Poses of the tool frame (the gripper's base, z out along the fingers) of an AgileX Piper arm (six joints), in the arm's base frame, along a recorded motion.
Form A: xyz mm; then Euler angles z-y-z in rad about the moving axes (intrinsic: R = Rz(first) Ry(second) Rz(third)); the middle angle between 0 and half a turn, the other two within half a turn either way.
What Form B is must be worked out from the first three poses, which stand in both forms.
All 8 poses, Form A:
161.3 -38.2 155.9 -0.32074 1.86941 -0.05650
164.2 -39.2 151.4 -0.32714 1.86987 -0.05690
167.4 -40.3 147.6 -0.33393 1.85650 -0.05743
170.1 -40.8 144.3 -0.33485 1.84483 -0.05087
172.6 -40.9 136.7 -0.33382 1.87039 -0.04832
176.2 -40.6 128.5 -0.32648 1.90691 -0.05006
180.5 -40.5 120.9 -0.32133 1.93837 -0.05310
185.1 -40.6 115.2 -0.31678 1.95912 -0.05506
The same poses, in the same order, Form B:
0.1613 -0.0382 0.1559 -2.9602 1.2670 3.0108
0.1642 -0.0392 0.1514 -2.9592 1.2665 3.0054
0.1674 -0.0403 0.1476 -2.9486 1.2795 3.0089
0.1701 -0.0408 0.1443 -2.9626 1.2922 2.9927
0.1726 -0.0409 0.1367 -2.9865 1.2674 2.9702
0.1762 -0.0406 0.1285 -2.9993 1.2311 2.9659
0.1805 -0.0405 0.1209 -3.0046 1.1996 2.9671
0.1851 -0.0406 0.1152 -3.0079 1.1788 2.9694

